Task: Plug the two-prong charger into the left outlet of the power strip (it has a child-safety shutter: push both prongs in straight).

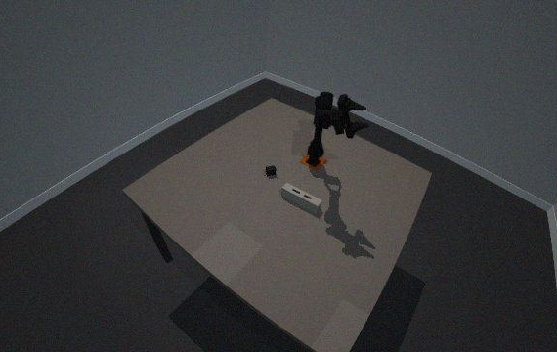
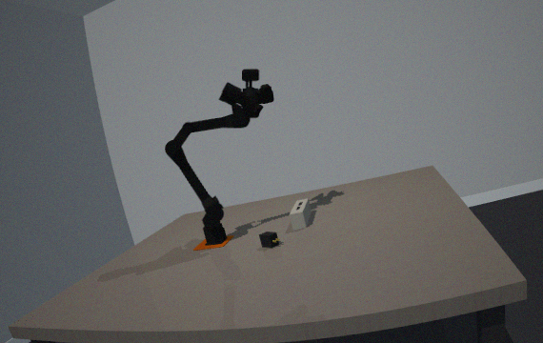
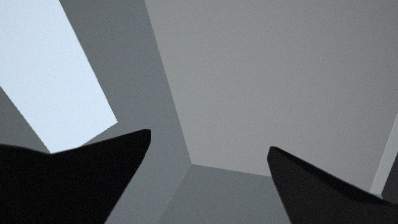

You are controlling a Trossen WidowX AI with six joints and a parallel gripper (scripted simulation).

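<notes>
Now: gripper tip 490 mm above the black two-prong charger, 410 mm to the left of it and 70 mm short of it.
</notes>
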